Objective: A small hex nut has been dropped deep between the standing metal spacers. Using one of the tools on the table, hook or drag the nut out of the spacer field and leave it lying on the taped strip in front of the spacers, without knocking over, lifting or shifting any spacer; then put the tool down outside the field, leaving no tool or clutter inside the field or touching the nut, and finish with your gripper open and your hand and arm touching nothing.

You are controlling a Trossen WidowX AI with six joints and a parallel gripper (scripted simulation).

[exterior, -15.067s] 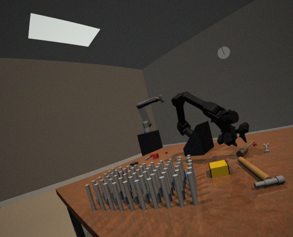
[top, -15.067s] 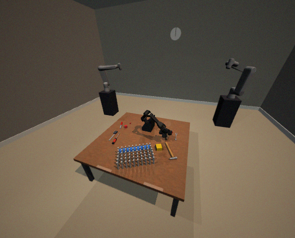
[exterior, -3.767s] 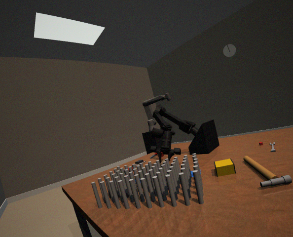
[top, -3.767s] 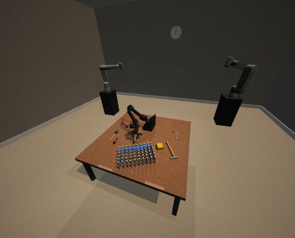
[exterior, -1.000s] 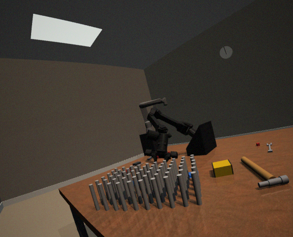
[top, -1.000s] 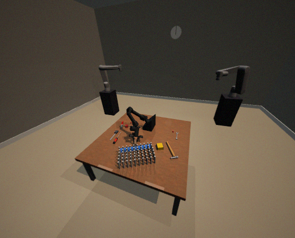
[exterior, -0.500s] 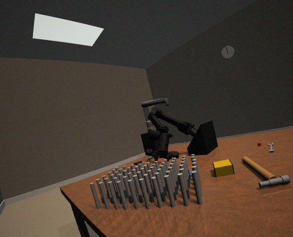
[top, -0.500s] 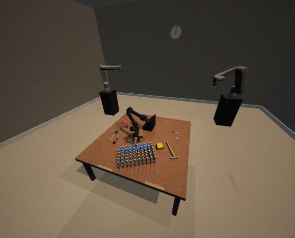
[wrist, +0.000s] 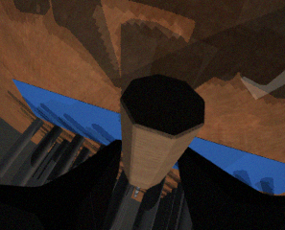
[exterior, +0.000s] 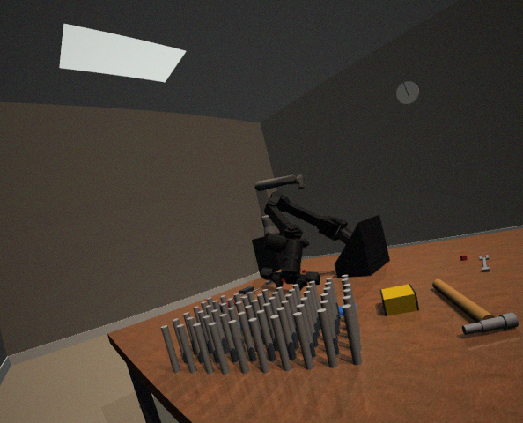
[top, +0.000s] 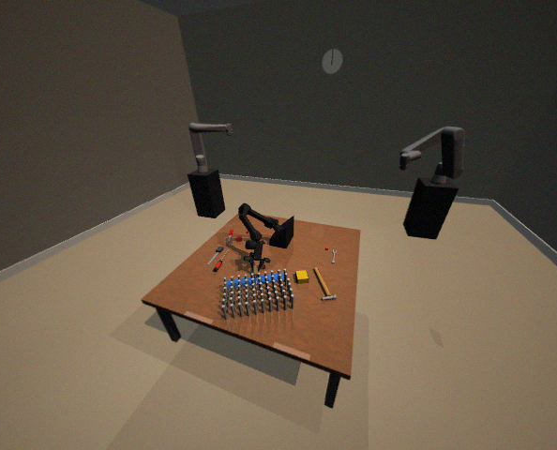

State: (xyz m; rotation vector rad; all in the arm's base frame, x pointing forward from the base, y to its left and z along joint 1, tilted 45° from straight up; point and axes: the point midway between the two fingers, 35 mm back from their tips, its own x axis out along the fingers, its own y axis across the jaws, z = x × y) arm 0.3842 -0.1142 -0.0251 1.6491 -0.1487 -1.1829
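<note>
Right now my gripper tip is 5 cm short of the blue taped strip, 3 cm to the right of it and 3 cm above it. From my gripper tip the other things lie so: yellow block 5 cm behind, 33 cm to the left, 1 cm below; then grey wrench 35 cm behind, 53 cm to the left, 3 cm below.
</note>
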